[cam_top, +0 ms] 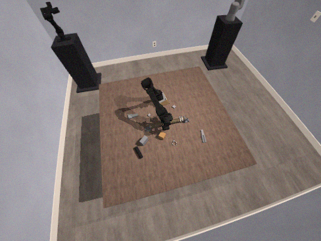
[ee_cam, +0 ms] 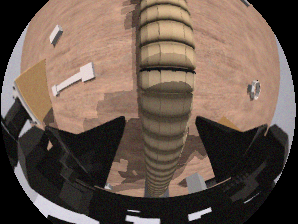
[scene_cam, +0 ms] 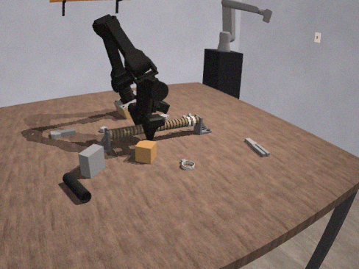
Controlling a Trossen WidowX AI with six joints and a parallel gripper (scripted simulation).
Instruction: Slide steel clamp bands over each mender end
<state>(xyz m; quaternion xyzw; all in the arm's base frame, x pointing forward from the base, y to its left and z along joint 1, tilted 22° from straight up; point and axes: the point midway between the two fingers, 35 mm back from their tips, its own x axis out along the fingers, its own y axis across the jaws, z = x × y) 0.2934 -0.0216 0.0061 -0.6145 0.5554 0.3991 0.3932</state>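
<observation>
Now: the orange cube 110 mm ahead of my hand, 30 mm to the right of it and 30 mm below it. The rest, counted from my hand: grey cube 200 mm to the right, 130 mm ahead, 20 mm below; then black cylinder 270 mm to the right, 220 mm ahead, 40 mm below.
</observation>
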